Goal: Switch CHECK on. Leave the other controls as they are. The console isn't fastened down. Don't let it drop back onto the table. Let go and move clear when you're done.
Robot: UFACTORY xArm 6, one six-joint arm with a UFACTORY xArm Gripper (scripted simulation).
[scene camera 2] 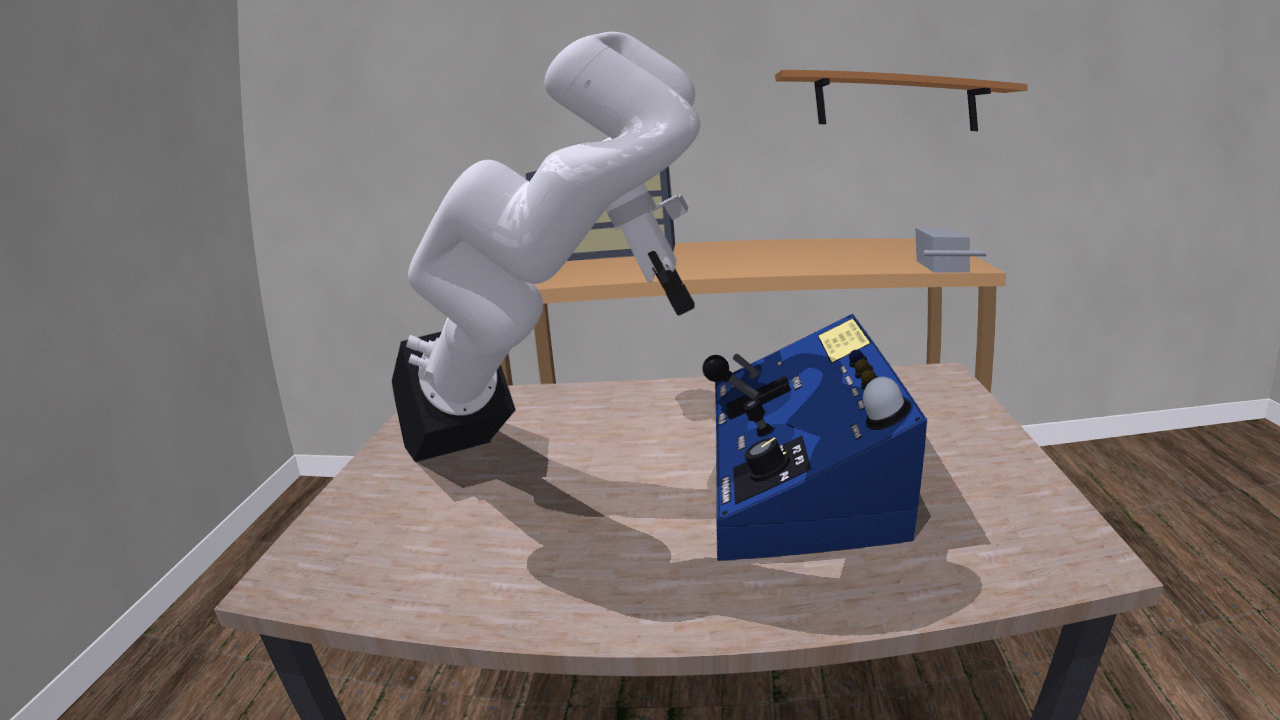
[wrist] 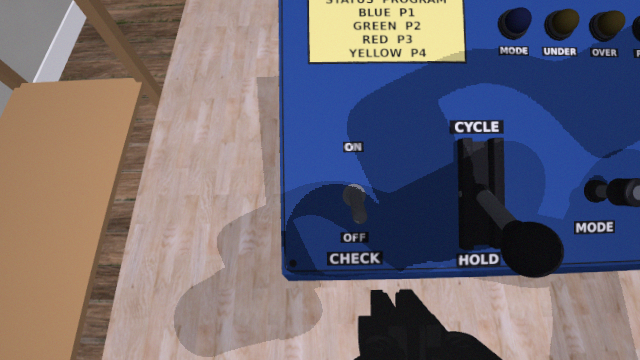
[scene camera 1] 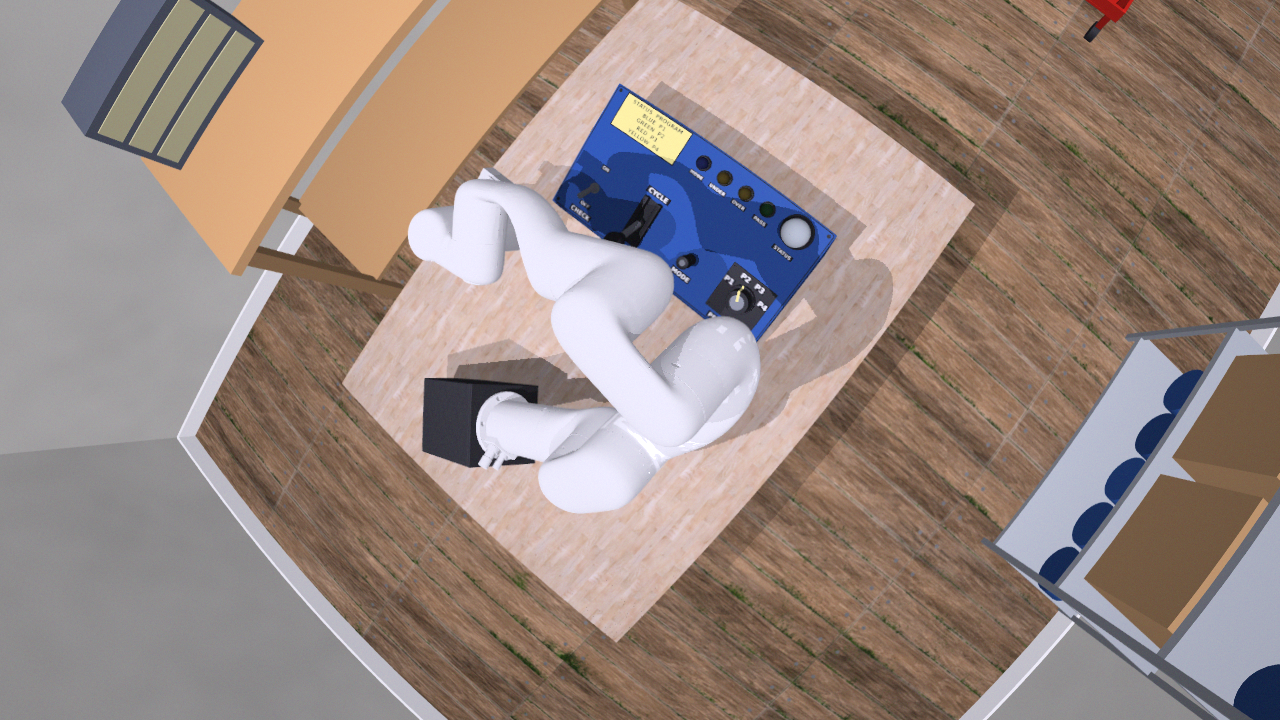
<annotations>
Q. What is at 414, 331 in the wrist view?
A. My gripper.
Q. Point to a blue console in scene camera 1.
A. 726, 218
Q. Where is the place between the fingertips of my gripper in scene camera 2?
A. At 686, 310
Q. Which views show the blue console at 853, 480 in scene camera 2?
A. Scene camera 2, the wrist view and scene camera 1: all of them.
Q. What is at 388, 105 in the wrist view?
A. A blue console.
</annotations>
